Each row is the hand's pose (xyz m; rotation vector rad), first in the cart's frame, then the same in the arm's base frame.
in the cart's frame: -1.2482 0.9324 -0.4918 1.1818 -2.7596 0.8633
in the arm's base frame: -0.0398 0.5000 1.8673 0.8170 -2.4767 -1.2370
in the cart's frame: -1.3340 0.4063 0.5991 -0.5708 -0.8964 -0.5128
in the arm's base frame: 0.0207 -0.6946 1.6590 0.2896 0.2884 -0.8727
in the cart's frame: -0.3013 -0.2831 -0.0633 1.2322 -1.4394 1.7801
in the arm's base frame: 0.1483 -0.0920 0.3936 1.8360 -2.0379 0.0026
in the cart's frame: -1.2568 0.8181 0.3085 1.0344 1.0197 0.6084
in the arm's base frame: 0.1956 -0.2732 1.8865 2.5794 1.0878 0.6461
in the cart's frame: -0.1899 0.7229 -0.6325 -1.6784 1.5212 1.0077
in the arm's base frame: 0.5722 0.7917 1.0164 -0.2319 0.9830 1.9705
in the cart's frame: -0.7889 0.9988 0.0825 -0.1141 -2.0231 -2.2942
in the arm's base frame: 0.5555 0.0976 1.6976 -0.9440 -0.1363 -2.5827
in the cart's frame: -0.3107 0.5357 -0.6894 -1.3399 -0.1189 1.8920
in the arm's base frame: 0.3573 0.7543 0.9437 0.1872 -0.5816 1.4828
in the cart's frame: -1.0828 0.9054 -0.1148 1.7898 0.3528 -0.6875
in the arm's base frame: 0.2112 0.1821 1.7889 -2.3613 -1.1335 1.3500
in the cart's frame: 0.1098 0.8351 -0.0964 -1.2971 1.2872 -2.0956
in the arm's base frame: 1.0605 0.4044 0.9784 -1.2678 2.4967 -0.4458
